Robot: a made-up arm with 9 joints. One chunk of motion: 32 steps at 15 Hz.
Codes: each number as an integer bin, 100 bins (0 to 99) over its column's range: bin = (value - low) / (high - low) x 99, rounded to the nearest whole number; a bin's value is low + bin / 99 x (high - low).
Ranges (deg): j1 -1..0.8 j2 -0.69..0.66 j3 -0.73..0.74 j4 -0.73..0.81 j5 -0.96..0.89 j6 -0.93..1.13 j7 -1.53..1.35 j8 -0.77..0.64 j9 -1.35..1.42
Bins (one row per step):
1: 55 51 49 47 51 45 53 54 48
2: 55 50 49 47 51 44 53 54 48
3: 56 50 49 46 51 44 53 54 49
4: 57 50 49 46 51 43 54 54 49
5: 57 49 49 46 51 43 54 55 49
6: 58 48 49 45 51 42 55 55 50
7: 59 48 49 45 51 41 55 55 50
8: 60 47 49 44 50 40 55 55 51
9: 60 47 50 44 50 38 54 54 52
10: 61 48 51 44 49 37 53 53 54
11: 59 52 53 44 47 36 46 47 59
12: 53 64 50 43 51 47 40 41 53
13: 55 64 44 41 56 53 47 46 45
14: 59 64 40 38 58 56 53 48 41
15: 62 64 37 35 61 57 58 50 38
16: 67 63 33 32 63 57 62 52 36
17: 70 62 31 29 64 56 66 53 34
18: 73 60 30 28 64 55 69 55 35
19: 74 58 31 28 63 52 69 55 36
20: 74 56 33 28 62 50 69 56 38
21: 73 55 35 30 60 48 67 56 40
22: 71 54 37 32 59 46 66 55 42
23: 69 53 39 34 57 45 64 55 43
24: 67 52 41 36 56 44 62 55 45
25: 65 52 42 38 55 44 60 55 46
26: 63 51 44 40 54 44 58 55 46
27: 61 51 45 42 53 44 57 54 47
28: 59 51 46 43 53 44 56 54 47
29: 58 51 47 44 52 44 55 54 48
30: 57 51 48 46 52 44 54 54 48
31: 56 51 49 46 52 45 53 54 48
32: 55 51 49 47 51 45 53 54 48
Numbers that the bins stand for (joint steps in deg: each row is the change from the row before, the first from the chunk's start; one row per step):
1: 0.000 0.005 -0.002 0.001 -0.007 0.006 0.012 -0.001 -0.007
2: 0.000 -0.008 -0.002 0.001 -0.007 -0.014 0.012 -0.001 -0.007
3: 0.018 -0.008 -0.002 -0.014 -0.007 -0.014 0.012 -0.001 0.021
4: 0.036 -0.008 -0.002 -0.014 -0.007 -0.035 0.041 -0.001 0.021
5: 0.036 -0.022 -0.002 -0.014 -0.007 -0.035 0.041 0.013 0.021
6: 0.055 -0.035 -0.002 -0.030 -0.007 -0.056 0.070 0.013 0.049
7: 0.073 -0.035 -0.002 -0.030 -0.007 -0.077 0.070 0.013 0.049
8: 0.091 -0.049 -0.002 -0.046 -0.026 -0.098 0.070 0.013 0.077
9: 0.091 -0.049 0.012 -0.046 -0.026 -0.139 0.041 -0.001 0.105
10: 0.109 -0.035 0.027 -0.046 -0.044 -0.160 0.012 -0.015 0.161
11: 0.073 0.019 0.057 -0.046 -0.082 -0.181 -0.192 -0.101 0.301
12: -0.036 0.183 0.012 -0.061 -0.007 0.048 -0.366 -0.186 0.133
13: 0.000 0.183 -0.077 -0.092 0.086 0.173 -0.163 -0.115 -0.091
14: 0.073 0.183 -0.136 -0.139 0.124 0.235 0.012 -0.086 -0.203
15: 0.127 0.183 -0.181 -0.186 0.180 0.256 0.157 -0.058 -0.287
16: 0.218 0.169 -0.240 -0.232 0.217 0.256 0.274 -0.029 -0.343
17: 0.273 0.155 -0.270 -0.279 0.236 0.235 0.390 -0.015 -0.399
18: 0.327 0.128 -0.285 -0.294 0.236 0.214 0.477 0.013 -0.371
19: 0.345 0.101 -0.270 -0.294 0.217 0.152 0.477 0.013 -0.343
20: 0.345 0.074 -0.240 -0.294 0.199 0.110 0.477 0.028 -0.287
21: 0.327 0.060 -0.210 -0.263 0.161 0.069 0.419 0.028 -0.231
22: 0.291 0.046 -0.181 -0.232 0.143 0.027 0.390 0.013 -0.175
23: 0.255 0.033 -0.151 -0.201 0.105 0.006 0.332 0.013 -0.147
24: 0.218 0.019 -0.121 -0.170 0.086 -0.014 0.274 0.013 -0.091
25: 0.182 0.019 -0.106 -0.139 0.068 -0.014 0.215 0.013 -0.063
26: 0.145 0.005 -0.077 -0.108 0.049 -0.014 0.157 0.013 -0.063
27: 0.109 0.005 -0.062 -0.077 0.030 -0.014 0.128 -0.001 -0.035
28: 0.073 0.005 -0.047 -0.061 0.030 -0.014 0.099 -0.001 -0.035
29: 0.055 0.005 -0.032 -0.046 0.012 -0.014 0.070 -0.001 -0.007
30: 0.036 0.005 -0.017 -0.014 0.012 -0.014 0.041 -0.001 -0.007
31: 0.018 0.005 -0.002 -0.014 0.012 0.006 0.012 -0.001 -0.007
32: 0.000 0.005 -0.002 0.001 -0.007 0.006 0.012 -0.001 -0.007

